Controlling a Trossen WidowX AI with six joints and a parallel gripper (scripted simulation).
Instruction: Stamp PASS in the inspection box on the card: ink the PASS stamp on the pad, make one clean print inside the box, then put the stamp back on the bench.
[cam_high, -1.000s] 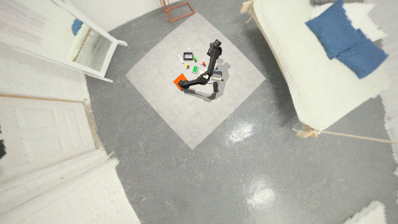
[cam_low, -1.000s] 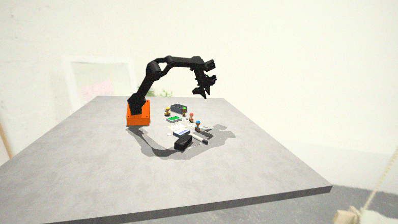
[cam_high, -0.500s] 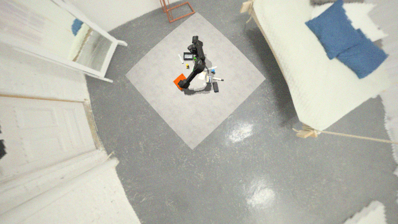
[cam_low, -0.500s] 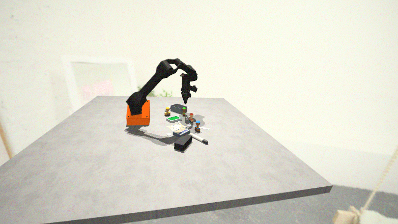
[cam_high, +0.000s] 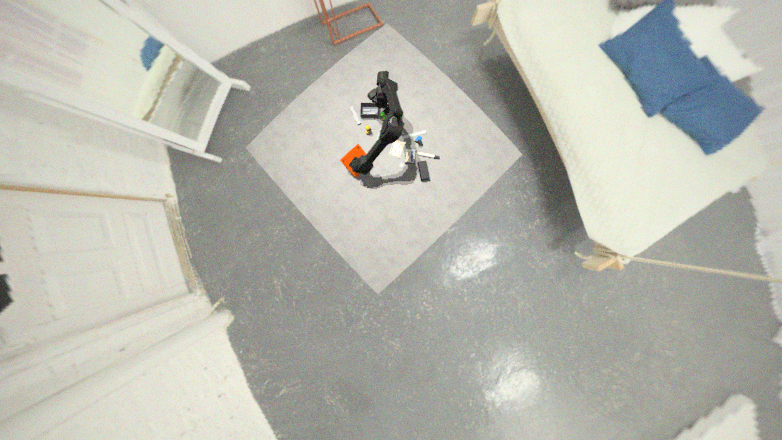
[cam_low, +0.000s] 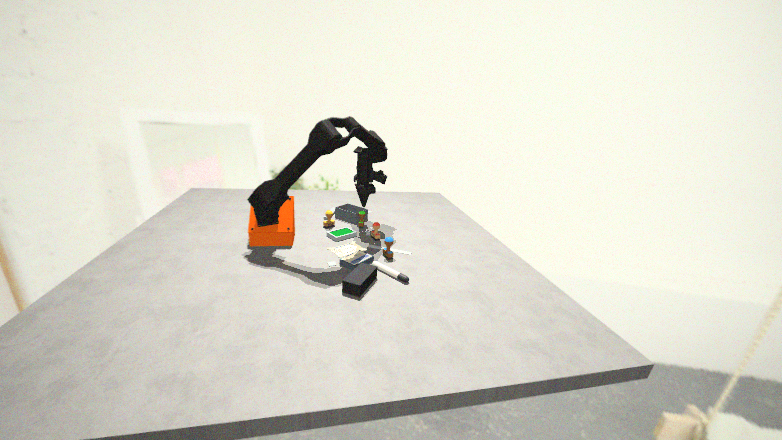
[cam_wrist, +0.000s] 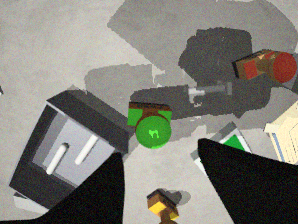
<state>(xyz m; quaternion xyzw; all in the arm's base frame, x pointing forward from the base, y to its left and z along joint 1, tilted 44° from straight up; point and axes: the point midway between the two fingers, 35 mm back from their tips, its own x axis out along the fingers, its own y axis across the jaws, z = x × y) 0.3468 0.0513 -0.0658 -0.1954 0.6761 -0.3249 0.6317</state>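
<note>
Right now the green ink pad is 100 mm behind my gripper tip, 80 mm to the right of it and 80 mm below it. Also, from my gripper tip: dark grey tray (90 mm to the left, 80 mm below, 20 mm behind); red-knobbed stamp (120 mm to the right, 70 mm below, 20 mm ahead); yellow-knobbed stamp (130 mm behind, 70 mm below, 20 mm to the left).
</note>
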